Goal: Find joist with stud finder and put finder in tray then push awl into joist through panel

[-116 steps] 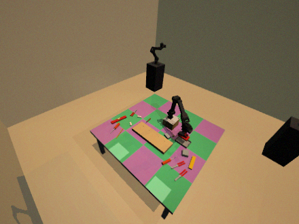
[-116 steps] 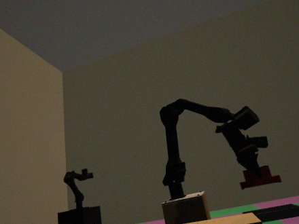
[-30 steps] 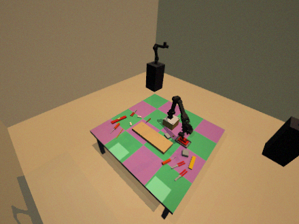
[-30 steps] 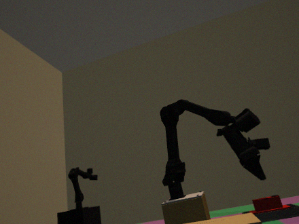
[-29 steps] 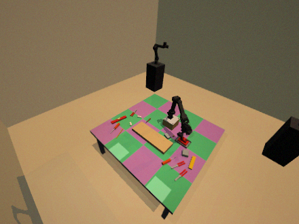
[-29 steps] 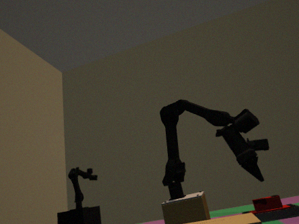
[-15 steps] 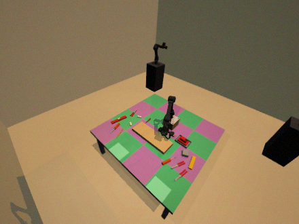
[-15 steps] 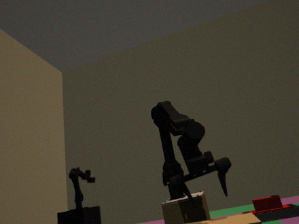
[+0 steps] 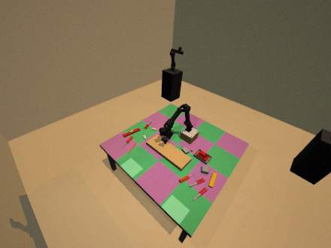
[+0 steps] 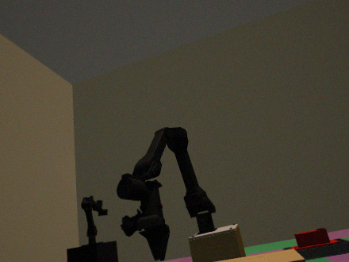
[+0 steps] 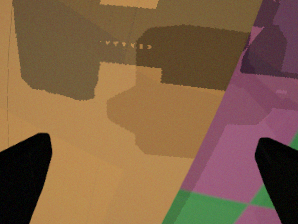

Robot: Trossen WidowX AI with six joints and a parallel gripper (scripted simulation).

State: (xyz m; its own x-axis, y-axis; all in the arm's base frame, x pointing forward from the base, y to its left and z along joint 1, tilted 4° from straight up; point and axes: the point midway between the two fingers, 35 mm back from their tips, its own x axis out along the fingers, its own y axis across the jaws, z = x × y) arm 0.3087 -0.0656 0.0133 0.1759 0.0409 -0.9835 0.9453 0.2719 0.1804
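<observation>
Right now the awl is 100 mm behind my gripper tip, 160 mm to the right of it and 60 mm below it. The rest, counted from my gripper tip: orange pencil 310 mm ahead, 240 mm to the right, 60 mm below; stud finder 180 mm behind, 400 mm to the left, 20 mm below; grey tray 170 mm behind, 390 mm to the left, 50 mm below.
</observation>
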